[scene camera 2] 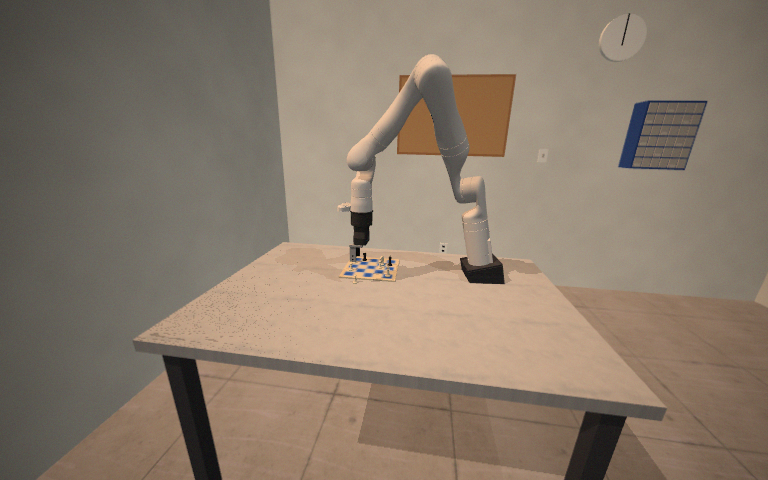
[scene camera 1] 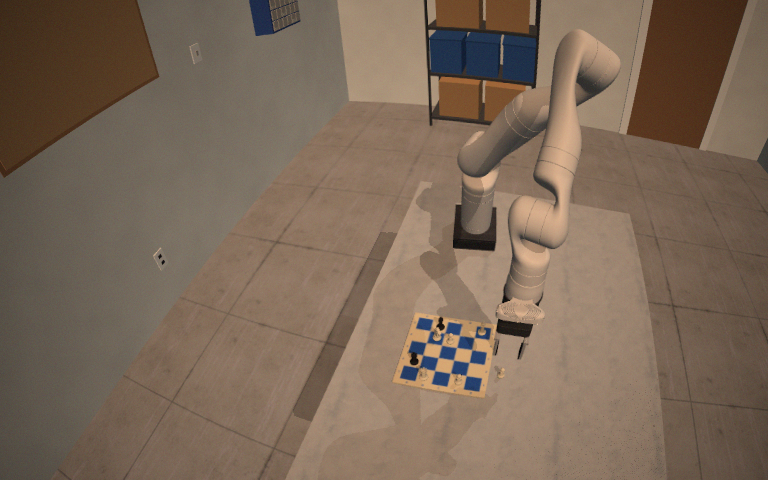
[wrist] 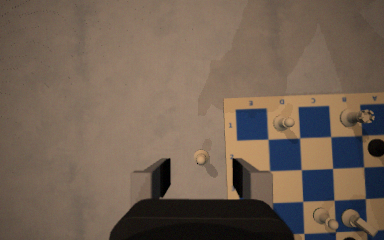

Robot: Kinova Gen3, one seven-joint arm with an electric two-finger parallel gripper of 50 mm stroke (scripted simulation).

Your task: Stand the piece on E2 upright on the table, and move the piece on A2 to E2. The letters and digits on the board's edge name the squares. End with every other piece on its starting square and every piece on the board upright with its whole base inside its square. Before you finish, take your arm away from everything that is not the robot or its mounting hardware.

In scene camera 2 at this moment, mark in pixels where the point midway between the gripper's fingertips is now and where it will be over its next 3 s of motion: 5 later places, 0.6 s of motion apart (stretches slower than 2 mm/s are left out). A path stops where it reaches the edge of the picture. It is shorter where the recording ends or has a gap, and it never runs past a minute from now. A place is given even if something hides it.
My gripper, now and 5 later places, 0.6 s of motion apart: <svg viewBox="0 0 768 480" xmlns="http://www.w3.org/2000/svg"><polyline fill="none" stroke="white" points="355,258 355,257 357,252 361,247 363,243 364,240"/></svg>
